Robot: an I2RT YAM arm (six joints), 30 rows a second.
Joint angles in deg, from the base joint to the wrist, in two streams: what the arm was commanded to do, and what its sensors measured. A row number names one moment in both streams.
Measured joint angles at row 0:
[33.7, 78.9, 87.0, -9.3, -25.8, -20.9]
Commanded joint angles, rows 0 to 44:
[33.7, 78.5, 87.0, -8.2, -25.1, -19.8]
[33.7, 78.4, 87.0, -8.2, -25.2, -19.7]
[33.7, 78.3, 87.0, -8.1, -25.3, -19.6]
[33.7, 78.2, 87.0, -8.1, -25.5, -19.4]
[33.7, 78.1, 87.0, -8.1, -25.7, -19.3]
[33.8, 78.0, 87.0, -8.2, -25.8, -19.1]
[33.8, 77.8, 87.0, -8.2, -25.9, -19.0]
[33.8, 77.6, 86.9, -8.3, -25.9, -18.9]
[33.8, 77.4, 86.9, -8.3, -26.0, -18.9]
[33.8, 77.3, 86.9, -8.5, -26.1, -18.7]
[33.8, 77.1, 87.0, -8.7, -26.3, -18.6]
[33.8, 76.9, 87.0, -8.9, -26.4, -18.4]
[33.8, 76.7, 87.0, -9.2, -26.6, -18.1]
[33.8, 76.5, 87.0, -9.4, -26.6, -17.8]
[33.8, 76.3, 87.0, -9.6, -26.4, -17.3]
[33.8, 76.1, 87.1, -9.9, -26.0, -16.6]
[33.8, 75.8, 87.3, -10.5, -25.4, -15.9]
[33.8, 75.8, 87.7, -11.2, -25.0, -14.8]
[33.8, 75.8, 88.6, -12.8, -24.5, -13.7]
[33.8, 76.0, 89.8, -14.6, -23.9, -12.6]
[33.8, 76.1, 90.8, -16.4, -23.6, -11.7]
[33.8, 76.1, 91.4, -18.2, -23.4, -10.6]
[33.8, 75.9, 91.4, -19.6, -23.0, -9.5]
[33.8, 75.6, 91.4, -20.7, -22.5, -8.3]
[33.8, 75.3, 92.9, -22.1, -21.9, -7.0]
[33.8, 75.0, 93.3, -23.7, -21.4, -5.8]
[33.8, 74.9, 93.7, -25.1, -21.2, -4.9]
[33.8, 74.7, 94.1, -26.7, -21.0, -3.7]
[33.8, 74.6, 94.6, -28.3, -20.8, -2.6]
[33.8, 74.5, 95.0, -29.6, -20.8, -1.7]
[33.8, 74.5, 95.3, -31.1, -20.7, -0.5]
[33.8, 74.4, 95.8, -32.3, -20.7, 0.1]
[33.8, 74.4, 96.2, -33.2, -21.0, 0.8]
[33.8, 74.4, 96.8, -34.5, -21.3, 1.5]
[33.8, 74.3, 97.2, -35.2, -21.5, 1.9]
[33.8, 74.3, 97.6, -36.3, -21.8, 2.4]
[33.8, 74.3, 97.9, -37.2, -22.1, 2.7]
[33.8, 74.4, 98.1, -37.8, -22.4, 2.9]
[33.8, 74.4, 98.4, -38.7, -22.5, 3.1]
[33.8, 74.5, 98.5, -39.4, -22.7, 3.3]
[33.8, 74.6, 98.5, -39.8, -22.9, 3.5]
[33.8, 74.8, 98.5, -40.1, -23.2, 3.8]
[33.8, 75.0, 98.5, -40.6, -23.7, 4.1]
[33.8, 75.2, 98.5, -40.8, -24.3, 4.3]
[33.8, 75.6, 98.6, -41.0, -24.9, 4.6]
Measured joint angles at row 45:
[33.7, 75.1, 98.0, -39.4, -23.0, 2.9]
